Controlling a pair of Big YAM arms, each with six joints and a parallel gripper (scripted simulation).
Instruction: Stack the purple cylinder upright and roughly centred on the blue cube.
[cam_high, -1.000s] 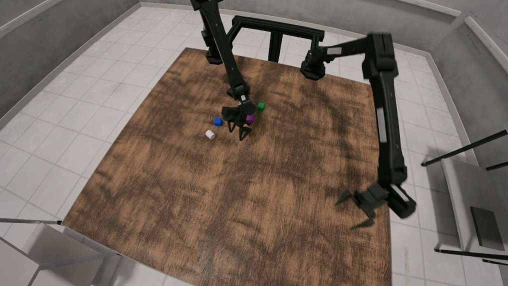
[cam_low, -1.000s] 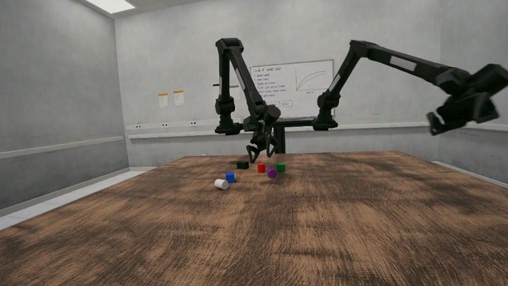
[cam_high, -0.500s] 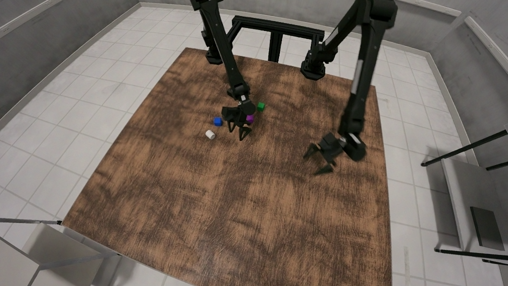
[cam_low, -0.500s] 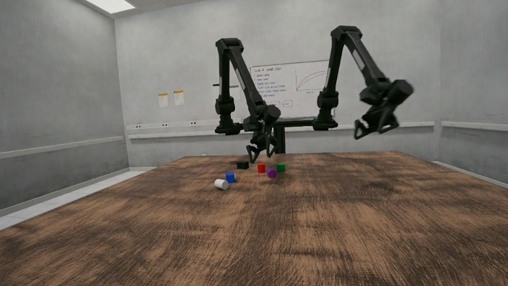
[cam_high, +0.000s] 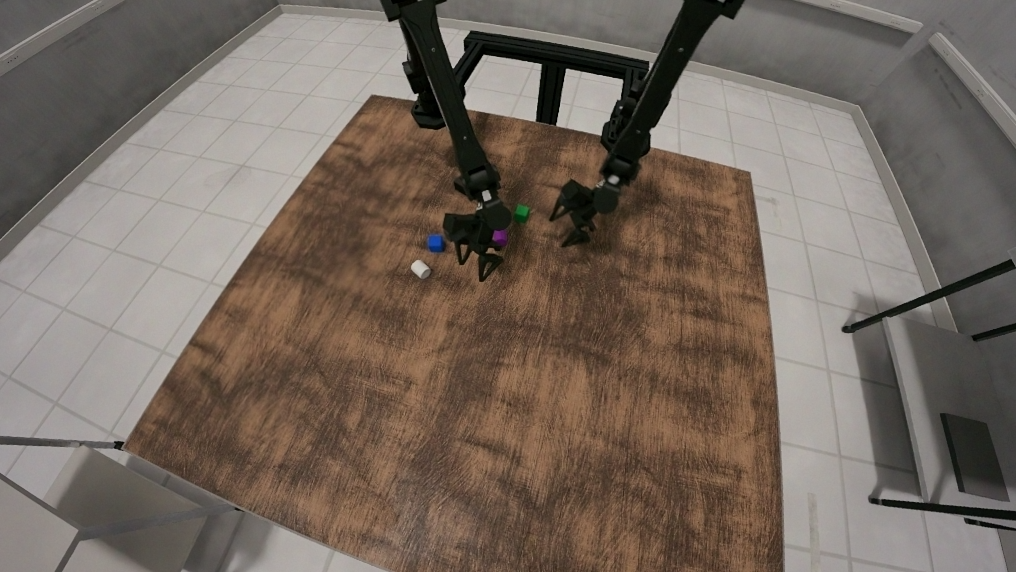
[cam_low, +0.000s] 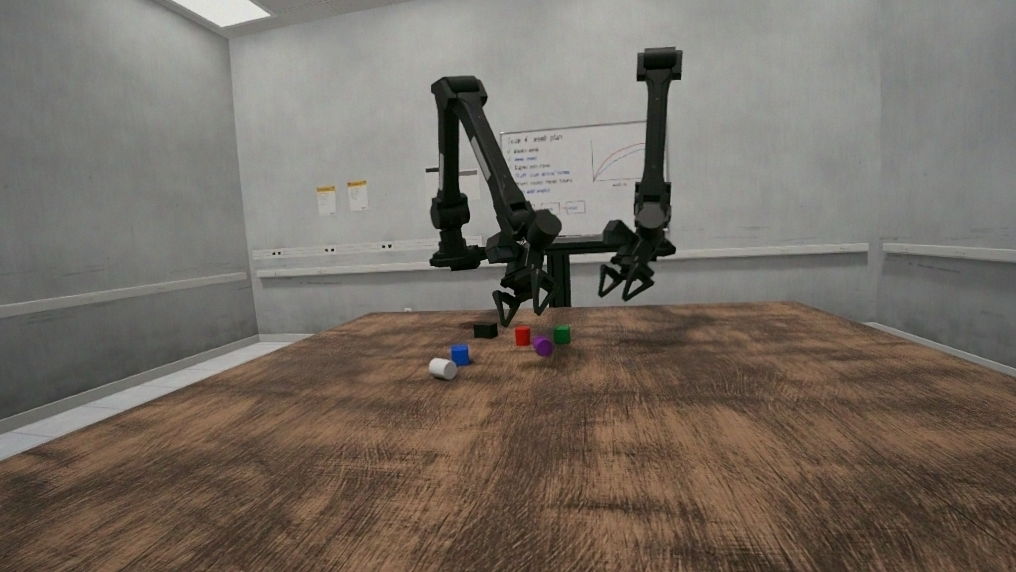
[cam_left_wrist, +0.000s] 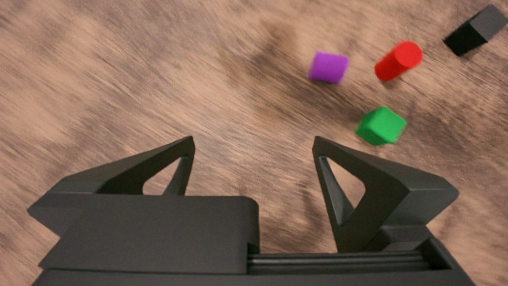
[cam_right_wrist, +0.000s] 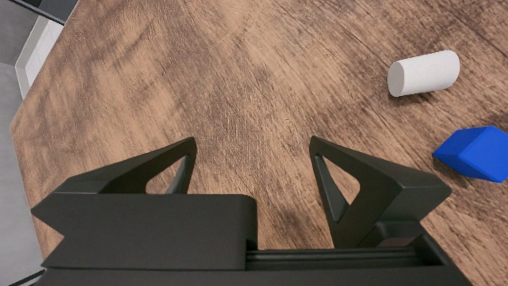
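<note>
Right now my right hand is 200 mm past the purple cylinder, 110 mm above it and 30 mm to the right of it. From my right hand the other things lie so: blue cube (160 mm to the right, 130 mm behind, 110 mm below); white cylinder (180 mm to the right, 110 mm below, 30 mm behind); red cylinder (290 mm behind, 110 mm below, 20 mm to the right).
</note>
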